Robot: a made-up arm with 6 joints. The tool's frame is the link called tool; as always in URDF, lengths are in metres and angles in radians. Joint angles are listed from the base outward.
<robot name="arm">
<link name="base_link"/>
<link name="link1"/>
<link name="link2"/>
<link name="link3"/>
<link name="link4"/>
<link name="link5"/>
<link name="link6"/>
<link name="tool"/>
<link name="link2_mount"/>
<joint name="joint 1" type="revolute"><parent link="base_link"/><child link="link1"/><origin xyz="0 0 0.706" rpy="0 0 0"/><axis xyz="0 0 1"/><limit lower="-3.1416" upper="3.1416"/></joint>
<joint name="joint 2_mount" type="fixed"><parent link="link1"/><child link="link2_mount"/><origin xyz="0.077 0 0" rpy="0 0 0"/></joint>
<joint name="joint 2" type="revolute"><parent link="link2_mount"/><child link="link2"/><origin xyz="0.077 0 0" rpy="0 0 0"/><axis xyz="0 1 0"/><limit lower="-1.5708" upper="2.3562"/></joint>
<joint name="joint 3" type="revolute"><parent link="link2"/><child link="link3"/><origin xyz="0 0 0.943" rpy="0 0 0"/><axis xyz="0 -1 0"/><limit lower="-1.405" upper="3.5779"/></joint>
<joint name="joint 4" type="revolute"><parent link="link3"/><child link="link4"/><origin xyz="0 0 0.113" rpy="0 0 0"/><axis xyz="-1 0 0"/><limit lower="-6.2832" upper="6.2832"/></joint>
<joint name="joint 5" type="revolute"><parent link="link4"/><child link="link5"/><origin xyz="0.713 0 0" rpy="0 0 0"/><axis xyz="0 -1 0"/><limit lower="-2.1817" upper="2.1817"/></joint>
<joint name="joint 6" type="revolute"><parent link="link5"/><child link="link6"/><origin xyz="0.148 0 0" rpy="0 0 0"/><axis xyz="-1 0 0"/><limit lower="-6.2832" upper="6.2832"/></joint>
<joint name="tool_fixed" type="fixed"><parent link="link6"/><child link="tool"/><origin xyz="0 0 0" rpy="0 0 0"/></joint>
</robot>
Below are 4 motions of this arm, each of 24 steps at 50 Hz.
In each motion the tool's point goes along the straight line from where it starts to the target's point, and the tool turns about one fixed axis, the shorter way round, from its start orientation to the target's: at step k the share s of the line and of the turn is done. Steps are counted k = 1, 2, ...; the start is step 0. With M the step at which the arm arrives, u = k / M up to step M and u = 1 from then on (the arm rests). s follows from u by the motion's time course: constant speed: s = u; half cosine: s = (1 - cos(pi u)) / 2; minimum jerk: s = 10 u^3 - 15 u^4 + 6 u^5.
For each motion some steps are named. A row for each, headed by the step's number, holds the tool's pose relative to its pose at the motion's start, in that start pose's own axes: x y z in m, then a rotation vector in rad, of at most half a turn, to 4 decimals.
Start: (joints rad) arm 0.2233 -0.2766 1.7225 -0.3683 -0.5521 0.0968
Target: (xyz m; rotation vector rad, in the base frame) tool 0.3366 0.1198 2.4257 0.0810 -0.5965 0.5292
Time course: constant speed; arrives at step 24
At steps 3, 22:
3: 0.0181 -0.0244 -0.1013 0.0122 0.1048 -0.0055
22: 0.1325 -0.1791 -0.7432 0.0896 0.7686 -0.0406

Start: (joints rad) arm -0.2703 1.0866 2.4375 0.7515 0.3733 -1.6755
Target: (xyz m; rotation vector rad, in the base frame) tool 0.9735 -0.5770 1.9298 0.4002 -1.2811 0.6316
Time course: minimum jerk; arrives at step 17
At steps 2, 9, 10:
2: -0.0022 -0.0030 0.0029 0.0003 0.0011 -0.0017
9: -0.0904 -0.1244 0.1175 0.0114 0.0461 -0.0686
10: -0.1078 -0.1484 0.1401 0.0136 0.0550 -0.0818

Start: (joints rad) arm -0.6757 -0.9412 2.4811 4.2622 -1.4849 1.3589
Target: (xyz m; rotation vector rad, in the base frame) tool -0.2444 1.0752 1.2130 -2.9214 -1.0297 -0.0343
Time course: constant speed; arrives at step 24
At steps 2, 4, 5, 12, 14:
2: 0.0307 0.0334 -0.0432 0.0107 0.0407 0.0150
4: 0.0615 0.0668 -0.0863 0.0213 0.0814 0.0300
5: 0.0769 0.0835 -0.1079 0.0266 0.1017 0.0375
12: 0.1845 0.2004 -0.2590 0.0639 0.2441 0.0900
14: 0.2152 0.2338 -0.3022 0.0746 0.2848 0.1050

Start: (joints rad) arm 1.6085 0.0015 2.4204 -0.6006 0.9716 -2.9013
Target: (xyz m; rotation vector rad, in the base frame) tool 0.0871 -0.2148 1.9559 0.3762 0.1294 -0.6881
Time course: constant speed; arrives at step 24
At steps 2, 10, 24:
2: -0.0255 0.0131 -0.0114 0.0028 0.0161 0.0282
10: -0.1277 0.0653 -0.0571 0.0140 0.0806 0.1410
24: -0.3064 0.1566 -0.1370 0.0337 0.1935 0.3384

